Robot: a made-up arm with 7 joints.
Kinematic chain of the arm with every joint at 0, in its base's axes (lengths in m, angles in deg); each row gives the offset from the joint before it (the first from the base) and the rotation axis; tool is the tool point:
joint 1: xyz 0 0 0 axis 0 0.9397 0.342
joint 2: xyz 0 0 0 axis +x
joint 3: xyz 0 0 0 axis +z
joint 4: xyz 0.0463 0 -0.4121 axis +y
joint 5: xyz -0.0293 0 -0.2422 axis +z
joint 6: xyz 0 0 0 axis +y
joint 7: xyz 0 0 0 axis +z
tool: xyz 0 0 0
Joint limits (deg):
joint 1: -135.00..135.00
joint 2: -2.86..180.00
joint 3: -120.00..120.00
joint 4: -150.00..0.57
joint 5: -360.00..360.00
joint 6: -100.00..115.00
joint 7: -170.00..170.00
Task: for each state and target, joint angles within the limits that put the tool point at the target. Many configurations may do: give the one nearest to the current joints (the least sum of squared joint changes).
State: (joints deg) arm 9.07 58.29 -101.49 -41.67 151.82 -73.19 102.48
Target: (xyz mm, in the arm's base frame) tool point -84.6 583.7 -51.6
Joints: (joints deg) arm 8.24 109.59 -100.74 -67.27 151.82 -73.19 102.48
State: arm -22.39 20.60 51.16 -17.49 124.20 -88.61 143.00
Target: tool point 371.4 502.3 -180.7
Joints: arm -36.87 48.91 52.29 -32.23 124.20 -88.61 143.00
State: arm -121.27 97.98 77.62 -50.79 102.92 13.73 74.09
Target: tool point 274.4 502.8 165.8
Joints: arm -100.04 58.64 104.51 -65.48 102.92 13.73 74.09
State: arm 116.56 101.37 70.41 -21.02 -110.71 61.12 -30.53
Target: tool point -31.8 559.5 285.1
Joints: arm 125.80 84.36 101.92 -49.24 -110.71 61.12 -30.53
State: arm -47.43 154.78 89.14 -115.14 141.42 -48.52 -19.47
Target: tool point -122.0 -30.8 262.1
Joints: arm -32.99 146.76 78.80 -149.89 141.42 -48.52 -19.47
